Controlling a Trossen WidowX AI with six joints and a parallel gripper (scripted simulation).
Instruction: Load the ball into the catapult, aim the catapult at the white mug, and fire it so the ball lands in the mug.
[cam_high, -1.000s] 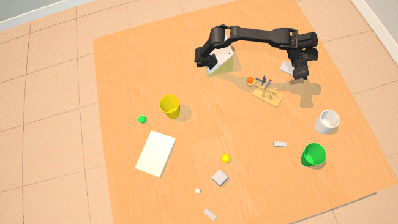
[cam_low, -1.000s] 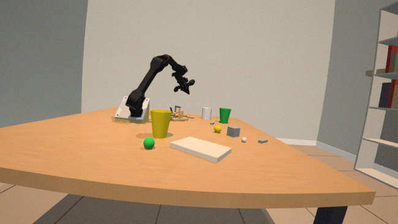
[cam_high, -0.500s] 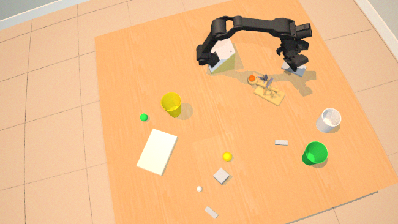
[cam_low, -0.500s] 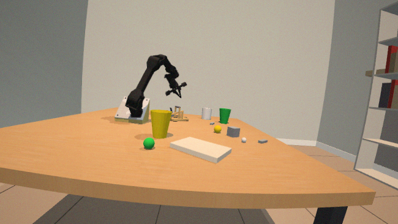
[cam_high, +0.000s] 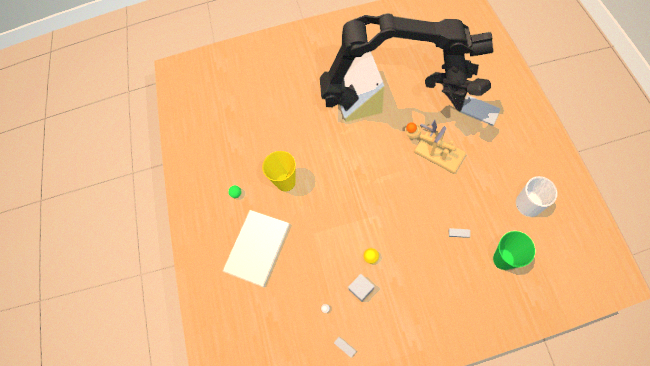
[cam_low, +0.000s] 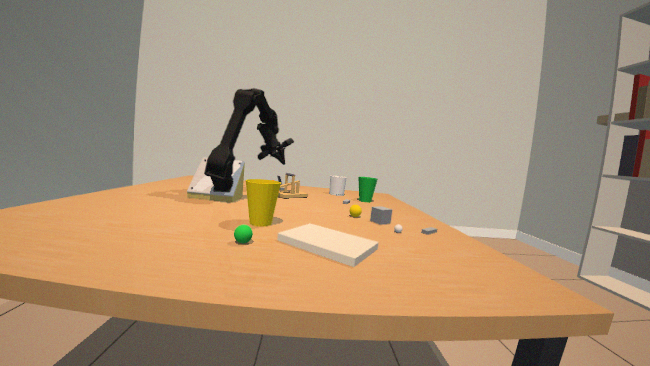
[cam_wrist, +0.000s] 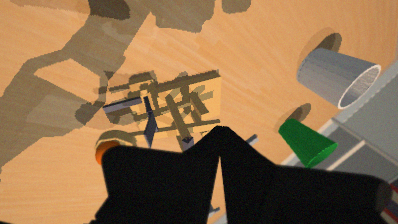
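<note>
My gripper tip is now 40 mm past the orange ball, 130 mm to the left of it and 80 mm above it. Also, from my gripper tip: green cup 420 mm ahead, 30 mm to the right, 110 mm below; white mug 290 mm ahead, 120 mm to the left, 120 mm below; wooden catapult 10 mm ahead, 80 mm to the right, 90 mm below.
</note>
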